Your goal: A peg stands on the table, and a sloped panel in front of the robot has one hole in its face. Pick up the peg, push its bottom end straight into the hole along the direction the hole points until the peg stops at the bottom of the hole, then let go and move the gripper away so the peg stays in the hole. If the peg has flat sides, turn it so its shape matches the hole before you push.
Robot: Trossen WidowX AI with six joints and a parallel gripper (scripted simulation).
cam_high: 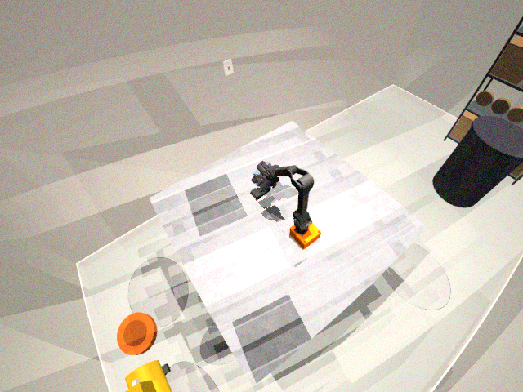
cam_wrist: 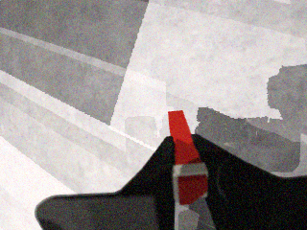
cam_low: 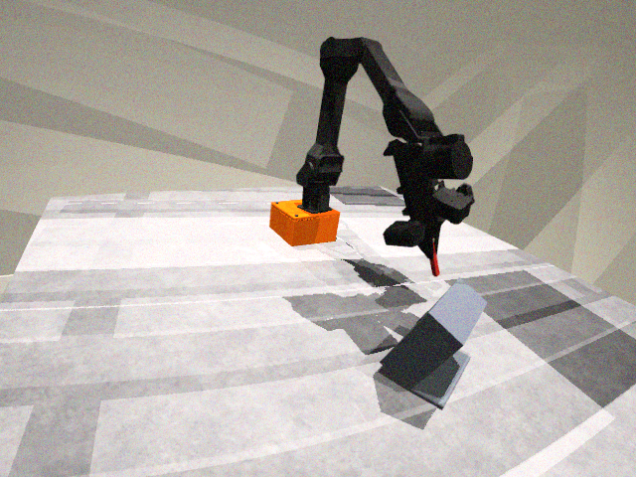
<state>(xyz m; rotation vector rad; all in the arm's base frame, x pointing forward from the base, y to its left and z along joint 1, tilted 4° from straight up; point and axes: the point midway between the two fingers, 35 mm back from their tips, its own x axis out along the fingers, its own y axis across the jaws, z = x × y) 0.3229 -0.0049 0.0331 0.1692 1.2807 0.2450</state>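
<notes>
Right now my gripper tip is 110 mm short of the sloped panel, 170 mm to the left of it and 30 mm above it. The rest, counted from my gripper tip: red peg 10 mm behind, 10 mm above.
</notes>
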